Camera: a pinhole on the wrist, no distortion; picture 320 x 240 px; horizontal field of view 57.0 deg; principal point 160.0 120.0 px. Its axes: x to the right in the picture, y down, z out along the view. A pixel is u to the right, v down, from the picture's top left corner.
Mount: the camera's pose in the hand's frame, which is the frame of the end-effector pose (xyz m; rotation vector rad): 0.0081 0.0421 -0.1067 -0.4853 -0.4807 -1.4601
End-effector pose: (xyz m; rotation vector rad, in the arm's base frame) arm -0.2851 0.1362 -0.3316 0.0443 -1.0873 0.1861
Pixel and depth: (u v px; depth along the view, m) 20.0 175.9 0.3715
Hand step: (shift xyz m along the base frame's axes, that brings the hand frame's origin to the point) -0.1209 0.3951 0.0764
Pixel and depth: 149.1 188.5 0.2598
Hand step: -0.0918 0.1967 0.0909
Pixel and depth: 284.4 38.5 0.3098
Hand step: -0.2483 0.0720 0.0315
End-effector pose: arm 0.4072 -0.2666 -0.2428 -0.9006 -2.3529 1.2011
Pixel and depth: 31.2 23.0 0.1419
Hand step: 0.1127 0.0619 -0.1261
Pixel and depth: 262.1 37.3 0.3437
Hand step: -0.0190 -0.1414 -0.2577
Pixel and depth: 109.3 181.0 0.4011
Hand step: -0.0320 0.0973 -0.3749
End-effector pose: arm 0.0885 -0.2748 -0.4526 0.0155 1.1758 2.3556
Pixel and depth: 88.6 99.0 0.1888
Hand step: -0.0674 -0.0835 0.1566
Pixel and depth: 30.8 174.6 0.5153
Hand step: -0.2613 -0.0944 0.4930
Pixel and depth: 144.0 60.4 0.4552
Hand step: -0.0019 -0.0144 0.4183
